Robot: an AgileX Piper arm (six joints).
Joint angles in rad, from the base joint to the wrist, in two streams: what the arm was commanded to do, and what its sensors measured. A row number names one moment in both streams.
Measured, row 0: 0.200, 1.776, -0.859, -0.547, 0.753, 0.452
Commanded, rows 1 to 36: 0.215, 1.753, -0.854, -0.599, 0.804, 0.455; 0.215, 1.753, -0.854, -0.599, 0.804, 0.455; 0.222, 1.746, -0.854, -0.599, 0.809, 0.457; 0.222, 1.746, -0.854, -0.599, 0.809, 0.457; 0.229, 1.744, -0.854, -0.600, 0.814, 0.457; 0.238, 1.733, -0.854, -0.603, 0.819, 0.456; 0.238, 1.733, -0.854, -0.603, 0.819, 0.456; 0.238, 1.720, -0.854, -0.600, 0.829, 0.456; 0.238, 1.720, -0.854, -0.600, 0.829, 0.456; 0.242, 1.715, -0.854, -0.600, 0.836, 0.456; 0.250, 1.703, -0.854, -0.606, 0.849, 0.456; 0.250, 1.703, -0.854, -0.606, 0.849, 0.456; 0.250, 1.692, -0.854, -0.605, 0.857, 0.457; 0.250, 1.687, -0.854, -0.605, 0.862, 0.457; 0.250, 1.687, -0.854, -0.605, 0.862, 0.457; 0.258, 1.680, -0.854, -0.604, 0.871, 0.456; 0.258, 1.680, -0.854, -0.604, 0.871, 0.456; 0.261, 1.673, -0.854, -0.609, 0.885, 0.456; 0.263, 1.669, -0.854, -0.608, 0.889, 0.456; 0.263, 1.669, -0.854, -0.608, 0.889, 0.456; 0.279, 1.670, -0.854, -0.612, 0.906, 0.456; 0.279, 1.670, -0.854, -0.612, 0.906, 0.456; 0.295, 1.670, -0.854, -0.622, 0.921, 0.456; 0.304, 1.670, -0.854, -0.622, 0.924, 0.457; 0.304, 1.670, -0.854, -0.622, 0.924, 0.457; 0.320, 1.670, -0.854, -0.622, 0.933, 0.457; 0.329, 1.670, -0.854, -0.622, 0.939, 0.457; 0.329, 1.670, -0.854, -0.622, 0.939, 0.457; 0.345, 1.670, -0.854, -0.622, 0.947, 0.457; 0.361, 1.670, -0.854, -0.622, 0.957, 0.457; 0.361, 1.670, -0.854, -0.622, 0.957, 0.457; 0.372, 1.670, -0.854, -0.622, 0.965, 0.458; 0.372, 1.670, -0.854, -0.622, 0.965, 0.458; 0.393, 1.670, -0.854, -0.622, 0.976, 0.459; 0.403, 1.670, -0.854, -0.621, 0.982, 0.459; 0.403, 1.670, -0.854, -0.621, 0.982, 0.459
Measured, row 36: 0.378, 1.683, -0.859, -0.569, 0.925, 0.452
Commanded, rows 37 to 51: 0.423, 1.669, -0.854, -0.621, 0.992, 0.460; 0.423, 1.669, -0.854, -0.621, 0.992, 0.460; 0.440, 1.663, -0.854, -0.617, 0.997, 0.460; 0.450, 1.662, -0.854, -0.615, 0.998, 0.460; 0.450, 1.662, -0.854, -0.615, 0.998, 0.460; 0.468, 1.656, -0.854, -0.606, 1.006, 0.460; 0.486, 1.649, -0.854, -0.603, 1.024, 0.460; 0.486, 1.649, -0.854, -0.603, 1.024, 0.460; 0.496, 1.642, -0.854, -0.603, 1.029, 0.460; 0.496, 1.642, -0.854, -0.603, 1.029, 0.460; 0.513, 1.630, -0.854, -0.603, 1.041, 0.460; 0.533, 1.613, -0.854, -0.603, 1.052, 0.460; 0.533, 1.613, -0.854, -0.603, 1.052, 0.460; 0.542, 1.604, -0.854, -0.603, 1.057, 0.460; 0.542, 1.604, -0.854, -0.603, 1.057, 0.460
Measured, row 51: 0.518, 1.635, -0.859, -0.559, 1.000, 0.452
